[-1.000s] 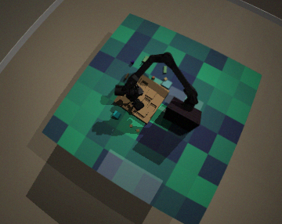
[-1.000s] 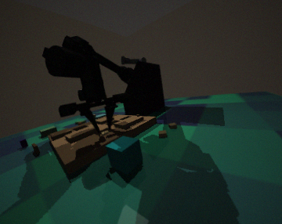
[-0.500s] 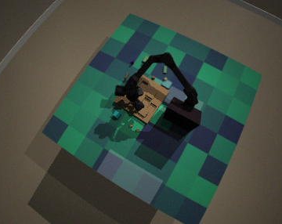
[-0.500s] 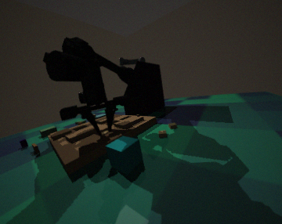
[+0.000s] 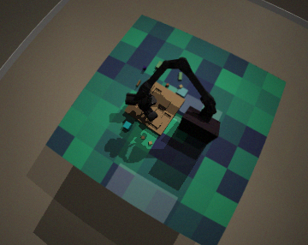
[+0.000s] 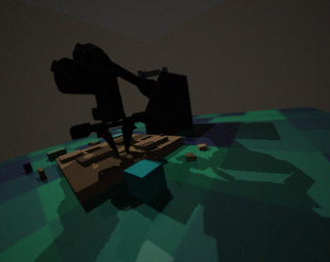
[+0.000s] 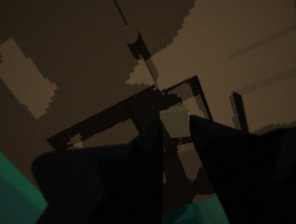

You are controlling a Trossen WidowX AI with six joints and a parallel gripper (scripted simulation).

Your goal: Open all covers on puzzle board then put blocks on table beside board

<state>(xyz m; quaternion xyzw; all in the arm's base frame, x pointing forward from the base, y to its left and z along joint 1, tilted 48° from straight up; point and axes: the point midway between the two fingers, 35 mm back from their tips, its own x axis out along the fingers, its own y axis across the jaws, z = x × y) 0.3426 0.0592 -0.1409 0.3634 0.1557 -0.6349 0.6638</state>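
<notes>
The light teal block lies 11 cm behind my gripper tip and 26 cm to the right of it. Also, from my gripper tip: cyan block: 4 cm ahead, 15 cm to the left; then brown block: 18 cm ahead, 14 cm to the right, 1 cm below; then orange block: 1 cm ahead, 24 cm to the right.
</notes>
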